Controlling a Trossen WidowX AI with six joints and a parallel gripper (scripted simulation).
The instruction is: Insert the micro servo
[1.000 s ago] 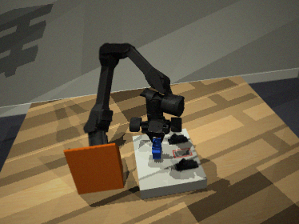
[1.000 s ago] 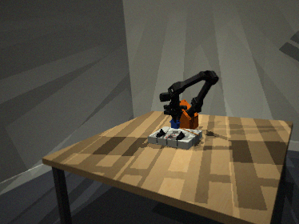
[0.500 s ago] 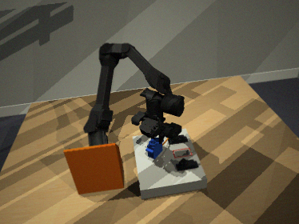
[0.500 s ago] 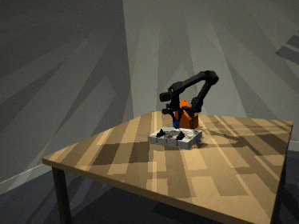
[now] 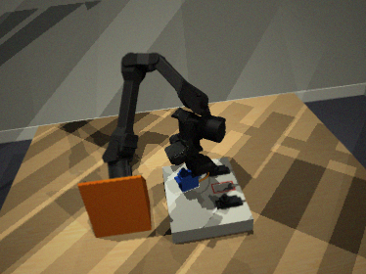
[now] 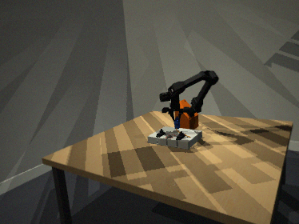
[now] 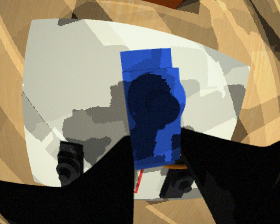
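Right now the pale grey deck is 10 cm below my gripper tip and 1 cm behind it.
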